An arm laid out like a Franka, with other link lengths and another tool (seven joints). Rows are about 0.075 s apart.
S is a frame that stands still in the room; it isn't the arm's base.
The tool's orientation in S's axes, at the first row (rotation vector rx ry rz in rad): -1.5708 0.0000 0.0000
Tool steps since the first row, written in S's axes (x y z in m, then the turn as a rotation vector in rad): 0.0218 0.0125 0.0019 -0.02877 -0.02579 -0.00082; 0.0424 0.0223 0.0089 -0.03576 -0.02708 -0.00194; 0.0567 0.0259 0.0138 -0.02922 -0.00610 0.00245; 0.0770 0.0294 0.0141 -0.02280 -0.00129 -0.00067; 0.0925 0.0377 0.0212 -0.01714 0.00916 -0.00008; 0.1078 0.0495 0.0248 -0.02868 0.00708 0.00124; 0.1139 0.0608 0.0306 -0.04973 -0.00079 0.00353; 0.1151 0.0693 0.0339 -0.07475 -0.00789 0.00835
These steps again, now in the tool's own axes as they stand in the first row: 0.0218 -0.0019 0.0125 -0.02877 0.00082 -0.02579; 0.0424 -0.0089 0.0223 -0.03576 0.00194 -0.02708; 0.0567 -0.0138 0.0259 -0.02922 -0.00245 -0.00610; 0.0770 -0.0141 0.0294 -0.02280 0.00067 -0.00129; 0.0925 -0.0212 0.0377 -0.01714 0.00008 0.00916; 0.1078 -0.0248 0.0495 -0.02868 -0.00124 0.00708; 0.1139 -0.0306 0.0608 -0.04973 -0.00353 -0.00079; 0.1151 -0.0339 0.0693 -0.07475 -0.00835 -0.00789
